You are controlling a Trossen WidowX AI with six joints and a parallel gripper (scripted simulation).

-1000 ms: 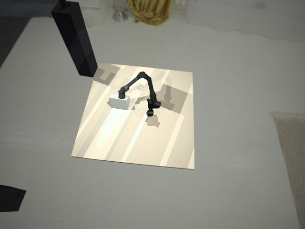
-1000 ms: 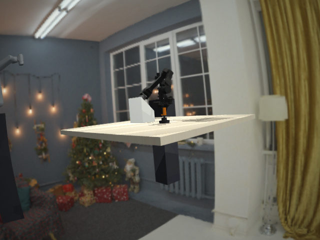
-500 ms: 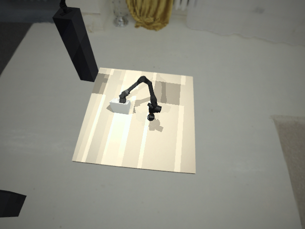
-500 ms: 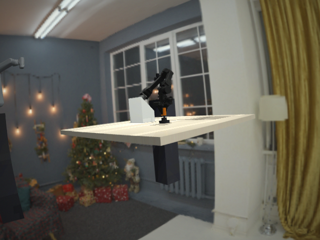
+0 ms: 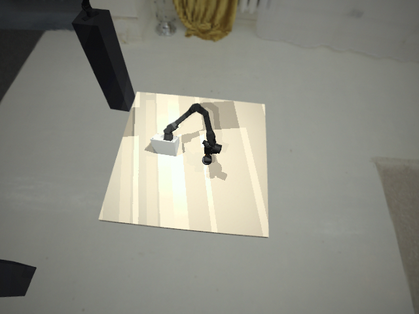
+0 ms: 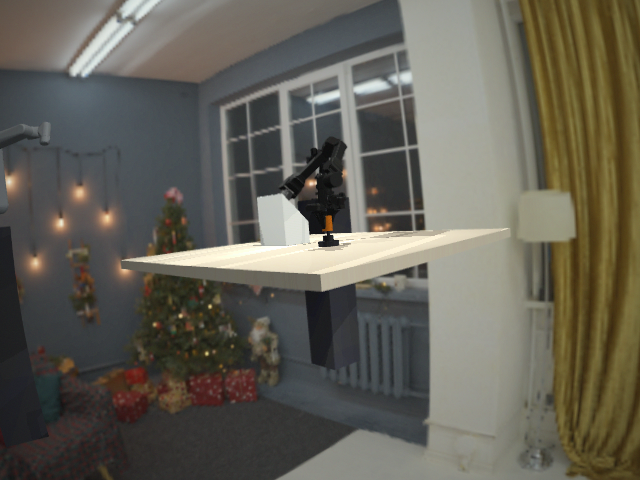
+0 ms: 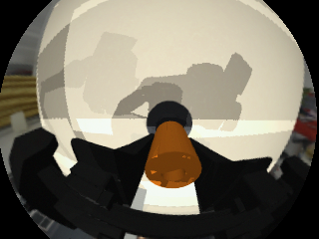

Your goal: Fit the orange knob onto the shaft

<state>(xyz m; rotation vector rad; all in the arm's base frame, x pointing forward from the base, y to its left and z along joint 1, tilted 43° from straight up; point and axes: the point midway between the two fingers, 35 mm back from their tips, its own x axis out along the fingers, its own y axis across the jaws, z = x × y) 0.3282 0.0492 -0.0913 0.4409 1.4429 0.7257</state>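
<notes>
Right now the orange knob is 20 mm above my gripper tip. From my gripper tip the other things lie so: dark round pedestal (40 mm below).
</notes>
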